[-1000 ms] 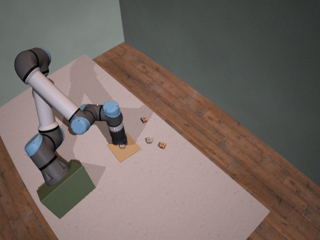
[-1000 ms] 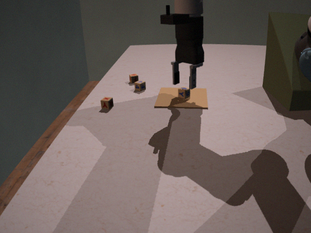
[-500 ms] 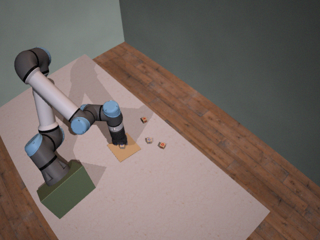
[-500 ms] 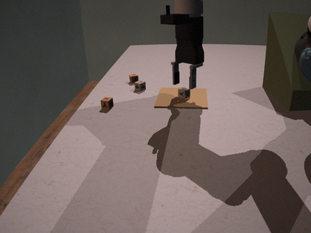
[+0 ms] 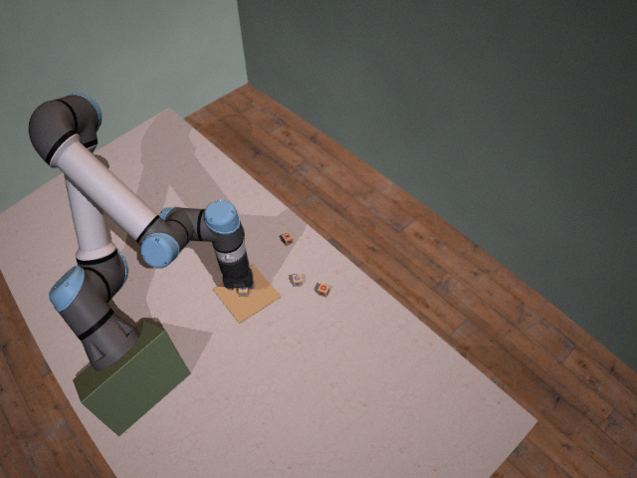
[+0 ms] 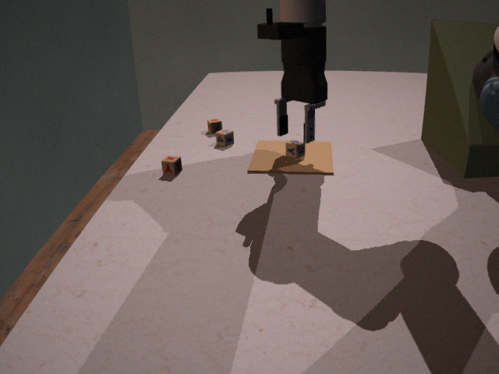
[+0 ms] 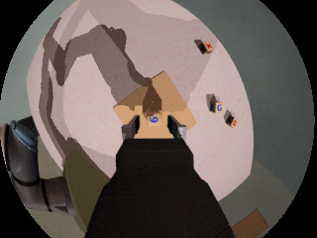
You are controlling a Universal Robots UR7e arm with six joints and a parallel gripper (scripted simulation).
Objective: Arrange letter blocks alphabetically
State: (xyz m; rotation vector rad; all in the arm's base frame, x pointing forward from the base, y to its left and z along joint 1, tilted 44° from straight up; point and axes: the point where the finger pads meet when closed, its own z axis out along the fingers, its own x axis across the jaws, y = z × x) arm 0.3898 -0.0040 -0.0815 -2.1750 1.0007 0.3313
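Now: the tan mat 5 cm below my hand.
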